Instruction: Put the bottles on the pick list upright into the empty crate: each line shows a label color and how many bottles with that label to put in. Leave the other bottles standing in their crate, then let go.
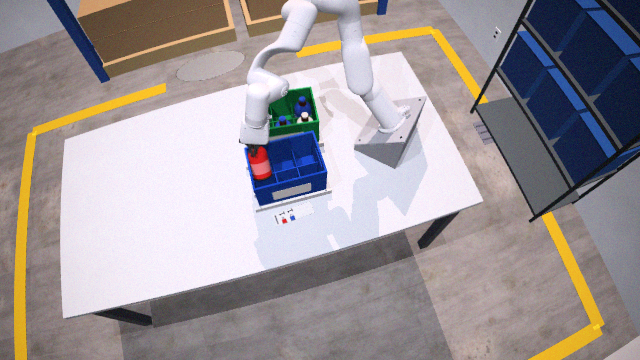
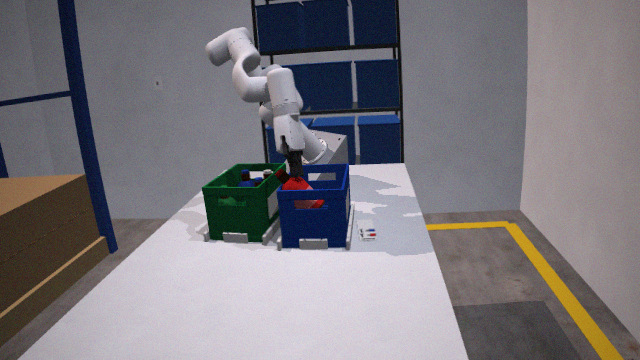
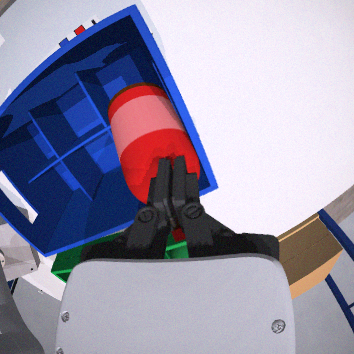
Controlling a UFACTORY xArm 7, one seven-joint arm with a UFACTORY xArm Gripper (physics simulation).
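A red bottle leans in an end compartment of the blue crate, its neck tilted toward the green crate. My gripper is shut and empty, its fingertips at the bottle's shoulder beside the neck; whether they touch is unclear. The blue crate's other visible compartments hold no bottle. In the green crate stand two blue-capped bottles and a white-capped bottle. A green bottle shows through its handle hole. The pick list shows red and blue marks; its counts are unreadable.
The crates stand side by side on the white table, with low grey rails around the blue one. The arm's grey base stands toward the shelf rack. Wooden boxes are beyond the table.
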